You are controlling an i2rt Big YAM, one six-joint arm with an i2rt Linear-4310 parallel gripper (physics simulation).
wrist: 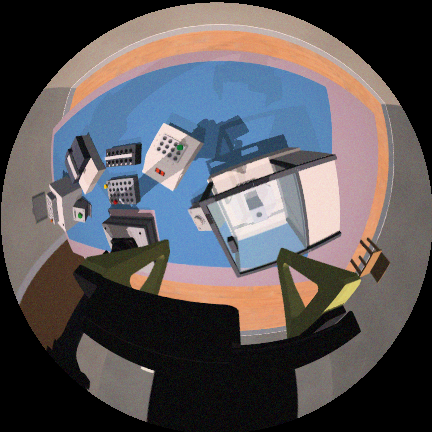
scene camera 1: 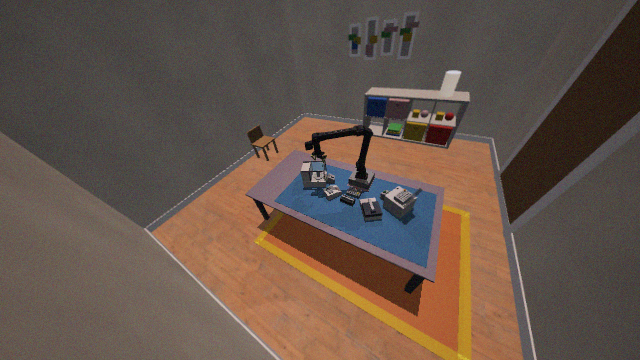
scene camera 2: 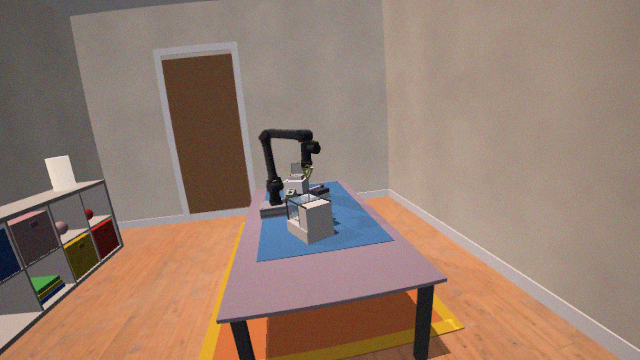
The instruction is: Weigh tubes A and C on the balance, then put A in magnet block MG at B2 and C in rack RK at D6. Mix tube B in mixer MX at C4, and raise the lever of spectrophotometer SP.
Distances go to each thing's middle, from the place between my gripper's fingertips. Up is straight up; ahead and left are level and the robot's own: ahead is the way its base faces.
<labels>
I see my gripper 5 cm past the glass door [wrist: 255, 223], 6 cm to the left of it and 10 cm above it. Also, from my hand: spectrophotometer [wrist: 83, 164] (19 cm ahead, 52 cm to the left, 26 cm below); then balance [scene camera 2: 312, 221] (4 cm behind, 10 cm to the right, 20 cm below).
</labels>
